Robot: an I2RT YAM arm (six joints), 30 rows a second.
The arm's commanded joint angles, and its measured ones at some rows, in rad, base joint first. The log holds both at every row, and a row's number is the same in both.
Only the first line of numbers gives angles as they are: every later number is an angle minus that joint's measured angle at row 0.
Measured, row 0:
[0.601, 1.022, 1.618, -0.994, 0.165, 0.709]
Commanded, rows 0 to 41:
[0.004, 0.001, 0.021, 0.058, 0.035, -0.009]
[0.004, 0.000, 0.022, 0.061, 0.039, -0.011]
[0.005, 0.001, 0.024, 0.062, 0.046, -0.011]
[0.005, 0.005, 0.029, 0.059, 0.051, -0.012]
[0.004, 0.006, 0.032, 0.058, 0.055, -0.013]
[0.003, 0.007, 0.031, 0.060, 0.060, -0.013]
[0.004, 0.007, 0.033, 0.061, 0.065, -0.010]
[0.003, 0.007, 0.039, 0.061, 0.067, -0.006]
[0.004, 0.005, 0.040, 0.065, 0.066, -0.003]
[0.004, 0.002, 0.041, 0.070, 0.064, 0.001]
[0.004, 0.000, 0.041, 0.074, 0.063, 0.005]
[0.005, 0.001, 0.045, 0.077, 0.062, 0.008]
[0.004, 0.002, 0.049, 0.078, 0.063, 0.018]
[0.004, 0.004, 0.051, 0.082, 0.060, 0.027]
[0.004, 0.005, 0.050, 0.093, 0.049, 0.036]
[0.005, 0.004, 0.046, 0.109, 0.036, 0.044]
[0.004, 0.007, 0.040, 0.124, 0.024, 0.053]
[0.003, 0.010, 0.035, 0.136, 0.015, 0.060]
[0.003, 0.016, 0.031, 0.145, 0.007, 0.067]
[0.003, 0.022, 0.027, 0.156, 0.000, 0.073]
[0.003, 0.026, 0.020, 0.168, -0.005, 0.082]
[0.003, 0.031, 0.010, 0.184, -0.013, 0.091]
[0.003, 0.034, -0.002, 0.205, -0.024, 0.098]
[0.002, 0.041, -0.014, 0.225, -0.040, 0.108]
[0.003, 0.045, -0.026, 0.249, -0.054, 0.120]
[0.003, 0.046, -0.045, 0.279, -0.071, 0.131]
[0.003, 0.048, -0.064, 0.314, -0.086, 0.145]
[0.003, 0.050, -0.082, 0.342, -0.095, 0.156]
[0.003, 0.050, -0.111, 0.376, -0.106, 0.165]
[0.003, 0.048, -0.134, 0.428, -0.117, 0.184]
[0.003, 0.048, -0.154, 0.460, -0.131, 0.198]
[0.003, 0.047, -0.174, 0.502, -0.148, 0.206]
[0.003, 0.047, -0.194, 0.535, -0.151, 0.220]
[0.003, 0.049, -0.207, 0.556, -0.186, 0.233]
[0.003, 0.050, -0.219, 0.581, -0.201, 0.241]
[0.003, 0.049, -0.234, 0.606, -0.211, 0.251]
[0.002, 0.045, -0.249, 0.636, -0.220, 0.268]
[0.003, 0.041, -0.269, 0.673, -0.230, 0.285]
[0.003, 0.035, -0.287, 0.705, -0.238, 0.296]
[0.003, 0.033, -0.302, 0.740, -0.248, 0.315]
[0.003, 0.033, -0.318, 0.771, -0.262, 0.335]
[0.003, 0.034, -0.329, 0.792, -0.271, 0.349]
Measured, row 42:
[0.000, 0.057, -0.293, 0.579, -0.207, 0.264]
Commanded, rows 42 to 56:
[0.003, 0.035, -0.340, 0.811, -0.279, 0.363]
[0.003, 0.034, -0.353, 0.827, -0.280, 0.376]
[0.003, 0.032, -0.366, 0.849, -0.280, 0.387]
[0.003, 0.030, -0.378, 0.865, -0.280, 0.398]
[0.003, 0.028, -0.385, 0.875, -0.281, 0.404]
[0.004, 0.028, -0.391, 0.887, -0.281, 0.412]
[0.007, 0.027, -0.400, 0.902, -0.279, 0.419]
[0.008, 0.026, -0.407, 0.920, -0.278, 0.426]
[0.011, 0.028, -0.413, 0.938, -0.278, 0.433]
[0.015, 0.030, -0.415, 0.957, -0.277, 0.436]
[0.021, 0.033, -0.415, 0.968, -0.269, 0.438]
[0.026, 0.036, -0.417, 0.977, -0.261, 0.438]
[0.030, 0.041, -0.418, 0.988, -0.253, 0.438]
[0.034, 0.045, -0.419, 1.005, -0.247, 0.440]
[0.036, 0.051, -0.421, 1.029, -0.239, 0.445]
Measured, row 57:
[0.019, 0.056, -0.423, 0.875, -0.266, 0.419]
